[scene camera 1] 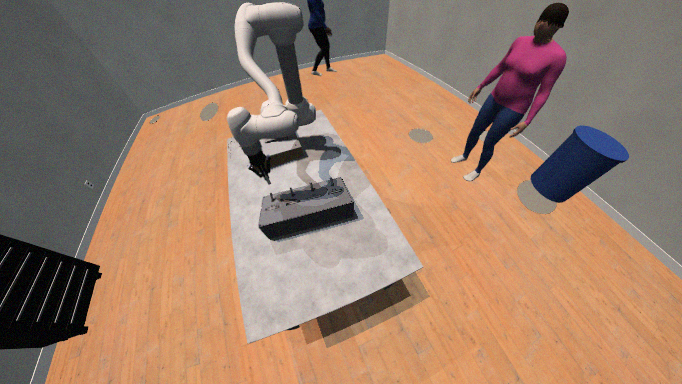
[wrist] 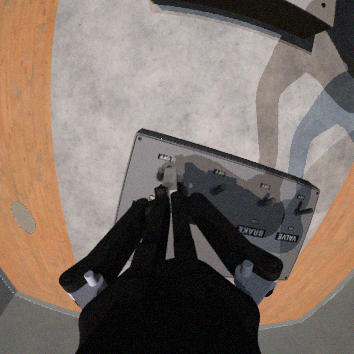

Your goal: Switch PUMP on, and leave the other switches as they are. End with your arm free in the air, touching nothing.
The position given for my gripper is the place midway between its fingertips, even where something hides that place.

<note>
In view: my gripper (wrist: 171, 176) and a grey switch box (scene camera 1: 285, 214).
The grey switch box shows as well in the wrist view (wrist: 277, 228).
</note>
